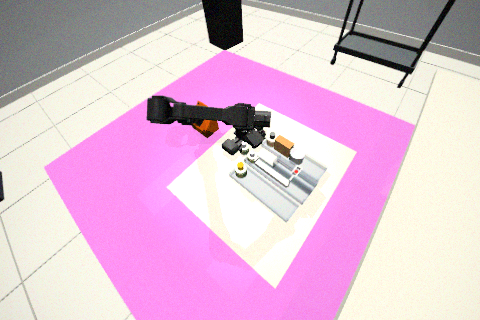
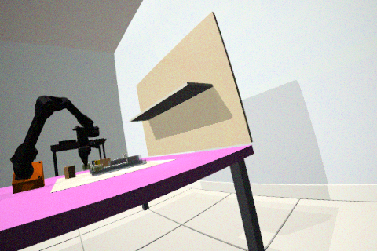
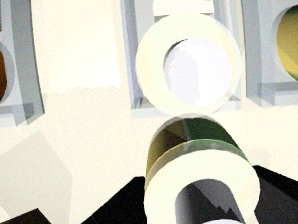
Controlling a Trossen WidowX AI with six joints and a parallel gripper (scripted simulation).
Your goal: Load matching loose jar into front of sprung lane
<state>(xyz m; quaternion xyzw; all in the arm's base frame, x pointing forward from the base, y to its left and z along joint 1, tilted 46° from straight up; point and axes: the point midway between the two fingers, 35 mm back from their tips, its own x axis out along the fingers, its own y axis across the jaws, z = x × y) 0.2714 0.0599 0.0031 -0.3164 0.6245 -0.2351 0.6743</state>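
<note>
Now: the grey lane unit 19 cm ahead of my gripper tip, 4 cm to the left of it and 4 cm below it. Round my gripper tip: grey cylinder 17 cm ahead, 14 cm to the left, 3 cm below; then red puck 23 cm ahead, 6 cm to the left, 1 cm above.
</note>
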